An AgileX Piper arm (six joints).
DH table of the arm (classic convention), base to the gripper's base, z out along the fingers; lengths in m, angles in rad. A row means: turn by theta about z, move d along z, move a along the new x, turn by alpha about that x. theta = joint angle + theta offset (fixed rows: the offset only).
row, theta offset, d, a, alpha
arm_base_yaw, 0, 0.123, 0, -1.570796
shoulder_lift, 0.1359, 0, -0.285, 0
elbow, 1.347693, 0, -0.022, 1.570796
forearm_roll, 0, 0.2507, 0, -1.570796
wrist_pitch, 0, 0, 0, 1.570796
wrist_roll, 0, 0.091, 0, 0
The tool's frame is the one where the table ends.
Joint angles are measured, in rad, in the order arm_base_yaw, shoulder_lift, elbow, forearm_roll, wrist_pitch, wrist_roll. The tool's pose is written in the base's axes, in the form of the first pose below.
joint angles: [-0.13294 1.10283 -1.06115 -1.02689 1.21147 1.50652]
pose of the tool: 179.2 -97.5 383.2 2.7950 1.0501 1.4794
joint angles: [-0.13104 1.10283 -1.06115 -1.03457 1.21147 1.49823]
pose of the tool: 179.3 -97.5 383.8 2.8095 1.0605 1.4975
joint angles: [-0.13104 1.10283 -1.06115 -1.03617 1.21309 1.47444]
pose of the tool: 179.1 -97.6 383.9 2.8524 1.0692 1.5445
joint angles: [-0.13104 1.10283 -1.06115 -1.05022 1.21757 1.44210]
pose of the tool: 178.6 -98.3 384.8 2.9198 1.0908 1.6142
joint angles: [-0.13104 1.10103 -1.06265 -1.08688 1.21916 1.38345]
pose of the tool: 177.7 -99.7 388.3 3.0522 1.1361 1.7554
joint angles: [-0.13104 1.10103 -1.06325 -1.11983 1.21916 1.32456]
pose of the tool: 177.4 -100.9 391.0 -3.0684 1.1672 1.9263
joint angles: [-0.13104 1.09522 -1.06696 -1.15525 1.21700 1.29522]
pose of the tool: 175.7 -101.9 395.9 -2.9727 1.1995 2.0260
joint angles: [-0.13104 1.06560 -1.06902 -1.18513 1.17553 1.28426]
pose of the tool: 170.8 -101.0 405.1 -3.0063 1.2516 2.0338
